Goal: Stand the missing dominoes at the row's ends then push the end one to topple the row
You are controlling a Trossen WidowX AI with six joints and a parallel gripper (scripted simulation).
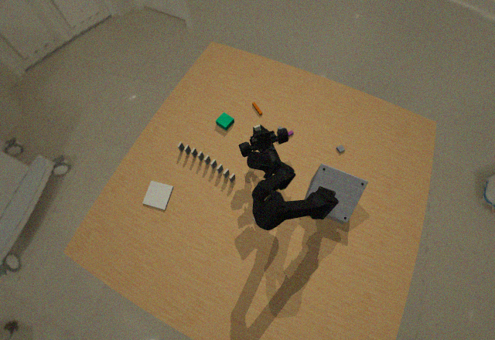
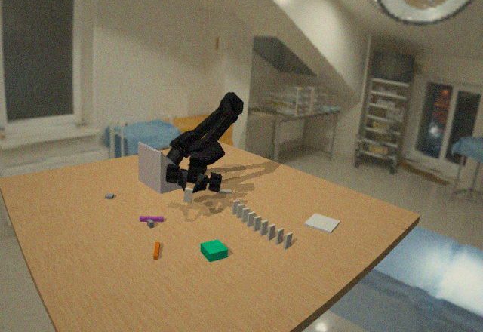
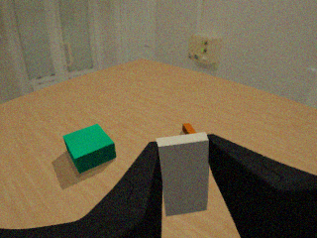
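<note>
The purple bar is 120 mm below my gripper tip, 110 mm behind it and 70 mm to the right of it. Round my gripper tip: orange bar 170 mm to the right, 130 mm below, 60 mm ahead; flat white tile 380 mm to the left, 280 mm ahead, 130 mm below; green block 170 mm ahead, 120 mm below, 40 mm to the right.
</note>
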